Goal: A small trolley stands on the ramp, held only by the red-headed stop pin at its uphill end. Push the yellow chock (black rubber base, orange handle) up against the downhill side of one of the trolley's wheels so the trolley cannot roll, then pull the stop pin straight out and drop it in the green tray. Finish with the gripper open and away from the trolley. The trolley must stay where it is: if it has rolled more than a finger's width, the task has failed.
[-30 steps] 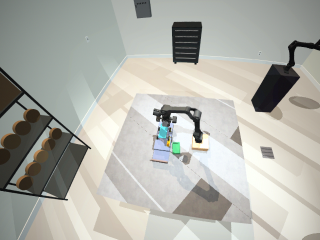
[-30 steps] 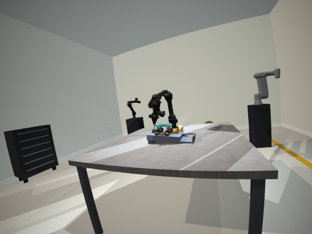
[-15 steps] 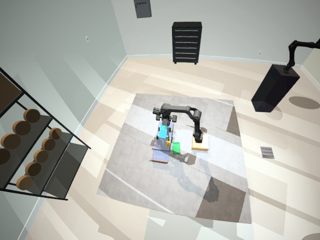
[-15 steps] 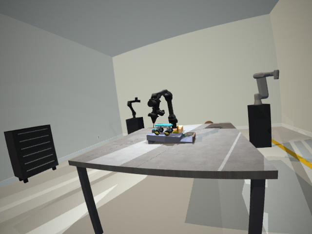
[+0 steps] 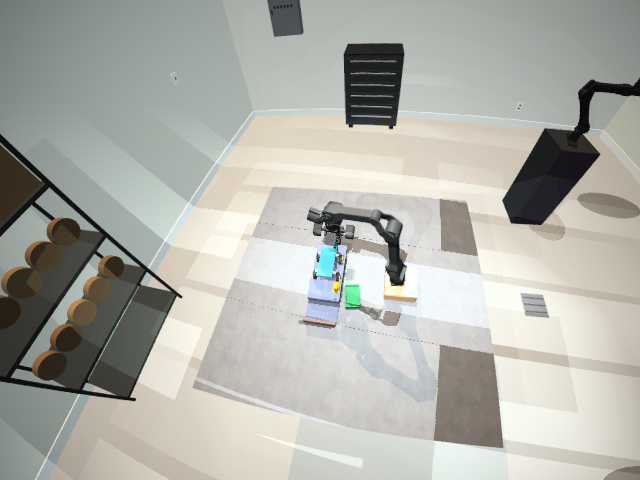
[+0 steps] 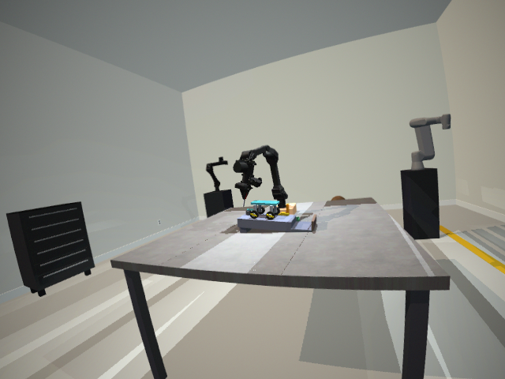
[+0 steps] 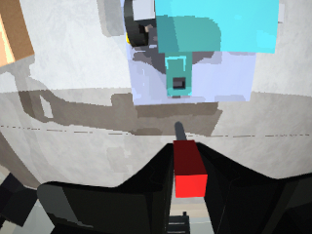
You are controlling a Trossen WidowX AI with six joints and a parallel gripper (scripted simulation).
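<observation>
My gripper tip is now 100 mm past the green tray, 230 mm to the right of it and 180 mm above it. Also, from my gripper tip: trolley 30 mm ahead, 120 mm to the left, 70 mm below; then red-headed stop pin right at my gripper tip; then blue-grey ramp 30 mm ahead, 130 mm to the left, 130 mm below.
</observation>
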